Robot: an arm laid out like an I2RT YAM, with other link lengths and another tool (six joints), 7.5 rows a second.
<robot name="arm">
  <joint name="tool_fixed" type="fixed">
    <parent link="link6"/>
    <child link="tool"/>
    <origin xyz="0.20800 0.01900 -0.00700" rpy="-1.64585 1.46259 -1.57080"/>
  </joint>
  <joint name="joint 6" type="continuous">
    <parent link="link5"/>
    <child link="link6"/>
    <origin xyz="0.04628 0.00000 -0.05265" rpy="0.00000 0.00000 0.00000"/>
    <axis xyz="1 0 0"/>
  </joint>
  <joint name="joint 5" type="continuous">
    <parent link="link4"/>
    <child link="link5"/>
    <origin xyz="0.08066 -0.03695 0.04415" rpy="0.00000 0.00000 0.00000"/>
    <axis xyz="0 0 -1"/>
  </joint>
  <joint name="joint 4" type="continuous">
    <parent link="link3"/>
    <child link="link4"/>
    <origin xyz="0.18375 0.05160 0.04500" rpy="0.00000 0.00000 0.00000"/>
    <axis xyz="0 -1 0"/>
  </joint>
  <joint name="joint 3" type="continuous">
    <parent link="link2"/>
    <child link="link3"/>
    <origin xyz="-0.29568 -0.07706 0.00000" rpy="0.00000 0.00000 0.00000"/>
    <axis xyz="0 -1 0"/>
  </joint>
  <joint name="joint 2" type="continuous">
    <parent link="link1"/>
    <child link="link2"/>
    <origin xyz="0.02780 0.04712 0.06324" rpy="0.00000 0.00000 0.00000"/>
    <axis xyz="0 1 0"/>
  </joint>
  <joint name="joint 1" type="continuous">
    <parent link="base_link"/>
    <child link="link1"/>
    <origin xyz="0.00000 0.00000 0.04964" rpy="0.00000 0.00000 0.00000"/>
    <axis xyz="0 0 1"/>
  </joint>
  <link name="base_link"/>
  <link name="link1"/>
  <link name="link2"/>
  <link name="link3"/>
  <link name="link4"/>
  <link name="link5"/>
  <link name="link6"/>
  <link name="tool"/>
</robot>
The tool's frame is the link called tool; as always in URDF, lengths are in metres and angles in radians. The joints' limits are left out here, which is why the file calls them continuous.
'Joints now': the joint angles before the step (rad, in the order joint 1, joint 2, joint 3, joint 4, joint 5, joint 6). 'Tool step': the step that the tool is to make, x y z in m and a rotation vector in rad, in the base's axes. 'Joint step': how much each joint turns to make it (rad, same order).
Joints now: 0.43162 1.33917 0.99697 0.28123 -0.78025 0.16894
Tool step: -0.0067 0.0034 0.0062 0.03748 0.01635 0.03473
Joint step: -0.00071 0.00816 -0.02278 0.07226 -0.03707 0.05651
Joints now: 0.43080 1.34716 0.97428 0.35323 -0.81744 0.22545
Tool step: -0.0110 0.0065 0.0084 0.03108 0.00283 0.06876
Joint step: -0.00011 0.02429 0.00143 0.06710 -0.06881 0.04493
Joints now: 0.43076 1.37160 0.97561 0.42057 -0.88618 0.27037
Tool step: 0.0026 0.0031 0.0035 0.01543 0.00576 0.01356
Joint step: -0.00064 0.02390 0.00649 0.03963 -0.01361 0.02699
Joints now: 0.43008 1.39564 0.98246 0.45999 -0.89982 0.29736
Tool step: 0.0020 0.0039 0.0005 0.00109 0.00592 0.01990
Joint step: -0.00023 0.02678 0.02204 0.00547 -0.01994 0.00717
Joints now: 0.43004 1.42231 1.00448 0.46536 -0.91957 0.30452
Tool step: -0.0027 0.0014 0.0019 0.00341 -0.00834 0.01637
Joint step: 0.00066 0.00585 0.00439 0.01105 -0.01571 0.00074
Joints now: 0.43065 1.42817 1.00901 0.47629 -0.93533 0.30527
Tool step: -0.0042 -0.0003 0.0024 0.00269 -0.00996 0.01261
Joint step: -0.00083 -0.00445 0.00029 0.00423 -0.01352 -0.00149
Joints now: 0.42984 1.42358 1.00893 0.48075 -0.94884 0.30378
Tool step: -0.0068 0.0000 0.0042 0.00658 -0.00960 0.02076
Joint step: 0.00068 -0.00609 0.00047 0.00984 -0.01988 0.00603
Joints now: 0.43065 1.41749 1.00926 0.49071 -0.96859 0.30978
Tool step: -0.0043 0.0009 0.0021 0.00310 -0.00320 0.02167
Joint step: -0.00029 0.00434 0.00597 0.00761 -0.02174 0.00607
